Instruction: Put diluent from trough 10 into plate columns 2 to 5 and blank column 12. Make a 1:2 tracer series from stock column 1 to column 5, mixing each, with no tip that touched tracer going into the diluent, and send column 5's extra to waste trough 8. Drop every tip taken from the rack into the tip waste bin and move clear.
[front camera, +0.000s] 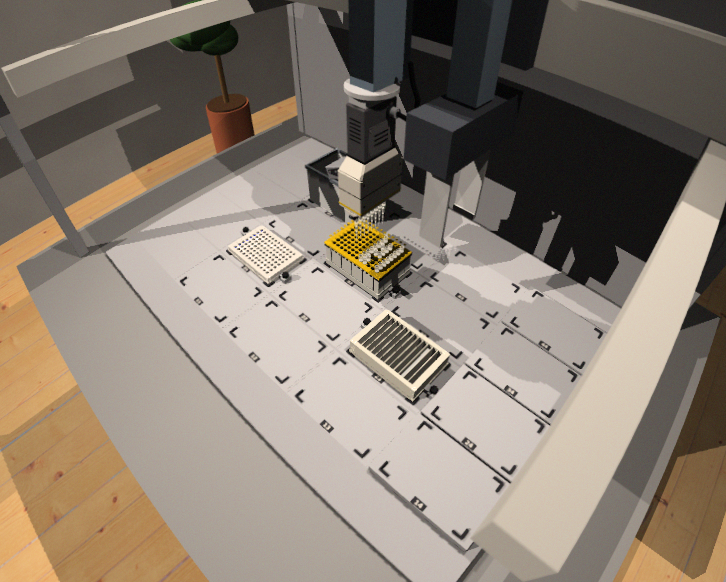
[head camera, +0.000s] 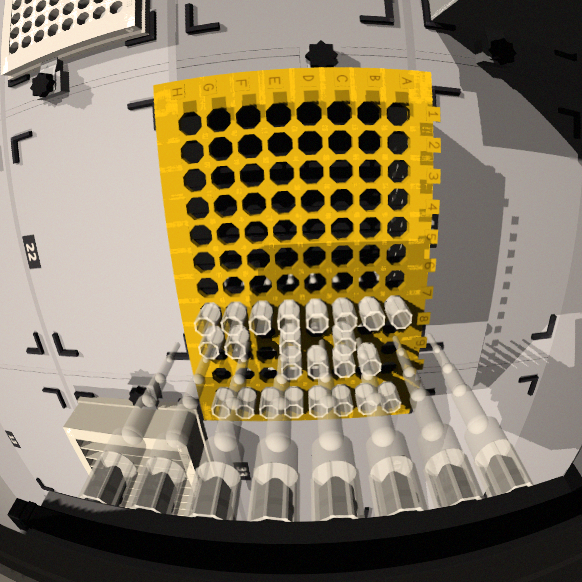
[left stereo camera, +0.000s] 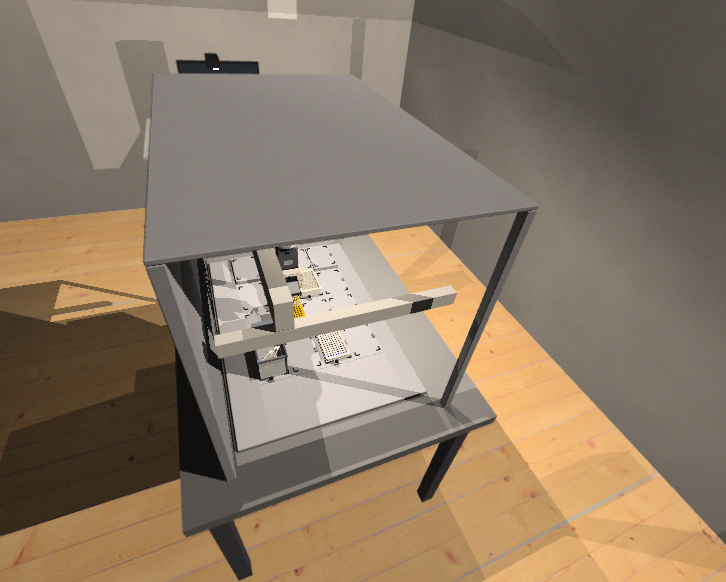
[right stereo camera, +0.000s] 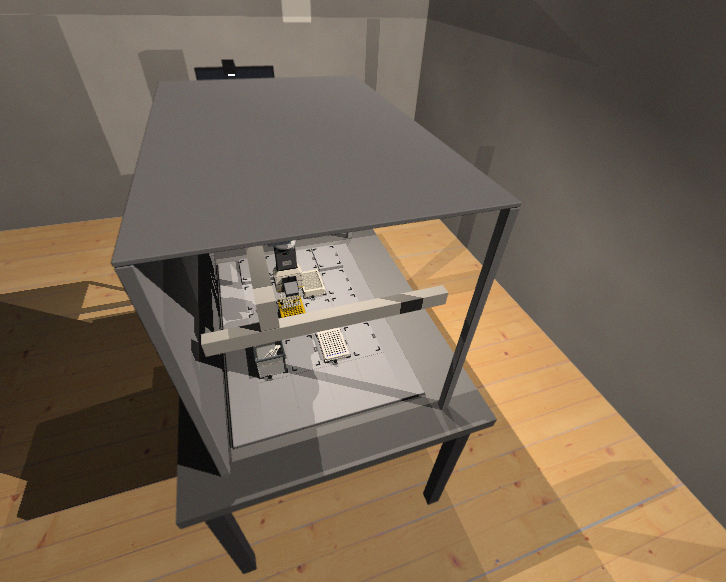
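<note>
The pipetting head (front camera: 369, 181) hangs over the yellow tip rack (front camera: 351, 242) (head camera: 297, 187) (right stereo camera: 292, 309). Translucent tips (head camera: 331, 434) are on all eight channels, with their points above the rack's far-numbered end. Rack columns 1 to 7 are empty, column 8 is full, and columns beyond are partly filled. The white well plate (front camera: 265, 253) (head camera: 103, 29) (left stereo camera: 333, 344) and the cream trough block (front camera: 382, 366) (head camera: 103, 415) stand apart from the rack. The dark tip waste bin (front camera: 321, 187) (left stereo camera: 272, 366) holds loose tips. My parked plate gripper (front camera: 449, 224) has its fingers apart, nothing between them. Liquid levels cannot be made out.
Black clamp knobs (head camera: 320, 54) (front camera: 284, 276) stand beside the labware. A pale beam (front camera: 606, 375) crosses the front camera's view. A dark upright (left stereo camera: 487, 309) supports the enclosure's roof (left stereo camera: 315, 157). A potted plant (front camera: 230, 124) stands outside the deck.
</note>
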